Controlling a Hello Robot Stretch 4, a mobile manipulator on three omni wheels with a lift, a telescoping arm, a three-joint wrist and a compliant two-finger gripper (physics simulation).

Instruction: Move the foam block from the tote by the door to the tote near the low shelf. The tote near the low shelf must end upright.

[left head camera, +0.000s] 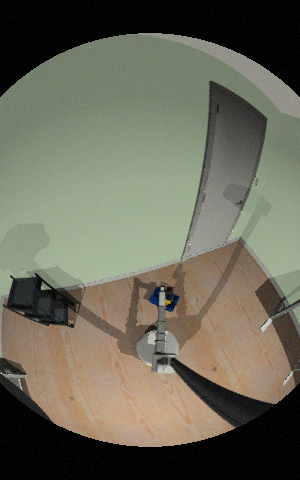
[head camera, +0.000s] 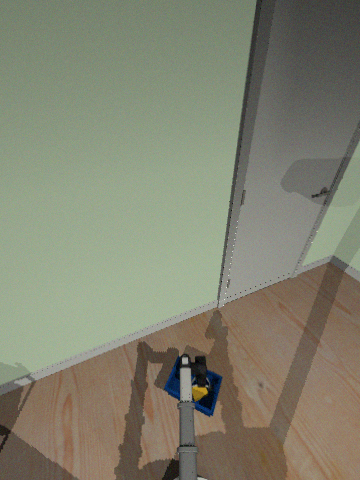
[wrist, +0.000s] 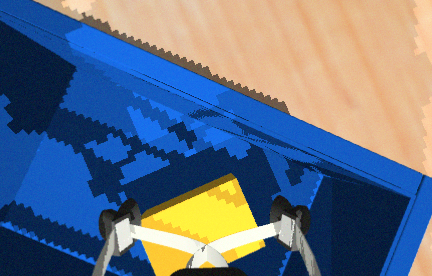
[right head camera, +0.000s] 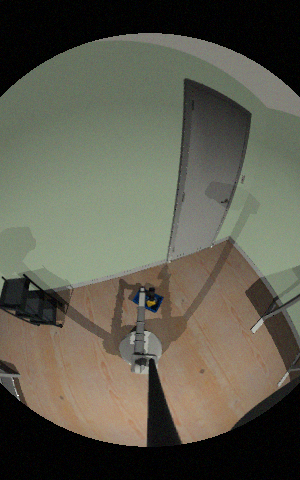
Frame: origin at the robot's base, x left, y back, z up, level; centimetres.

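Where they show: gripper, fingertip midpoint: (left head camera: 166, 300) (head camera: 199, 389) (wrist: 206, 213) (right head camera: 150, 301).
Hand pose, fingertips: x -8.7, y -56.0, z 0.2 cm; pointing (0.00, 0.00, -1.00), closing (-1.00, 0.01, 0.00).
Things, the pixels of their top centre, and the offset from my fingertips. "spot": a spot on its surface instead.
- yellow foam block, middle of its top: (wrist: 200, 234) (head camera: 199, 390) (right head camera: 150, 302) (left head camera: 166, 301) dx +0.5, dy +1.2, dz +1.9 cm
- blue tote, middle of its top: (wrist: 137, 241) (head camera: 193, 382) (right head camera: 147, 298) (left head camera: 164, 297) dx +3.8, dy -0.8, dz +9.1 cm
- black tiered unit, surface spot: (left head camera: 22, 292) spot: dx +141.6, dy +40.4, dz +63.3 cm
The yellow foam block (head camera: 199, 393) (left head camera: 168, 302) (right head camera: 151, 303) (wrist: 205, 207) lies inside the blue tote (head camera: 216, 395) (left head camera: 175, 306) (right head camera: 159, 304) (wrist: 250, 107), which stands upright on the floor by the door. My gripper (head camera: 201, 384) (wrist: 206, 213) is open over the tote. In the wrist view its fingertips stand apart on the left and right of the block, with a gap at each side. Their exact height against the block is hard to tell. The near end of the block is partly hidden by the gripper. The tote near the low shelf cannot be made out in these views.
The grey door (head camera: 270, 200) (left head camera: 225, 165) (right head camera: 210, 160) and green wall are beyond the tote. A black tiered unit (left head camera: 22, 292) (right head camera: 14, 293) stands by the wall at the left. White-footed furniture legs (left head camera: 272, 320) (right head camera: 260, 323) stand at the right.
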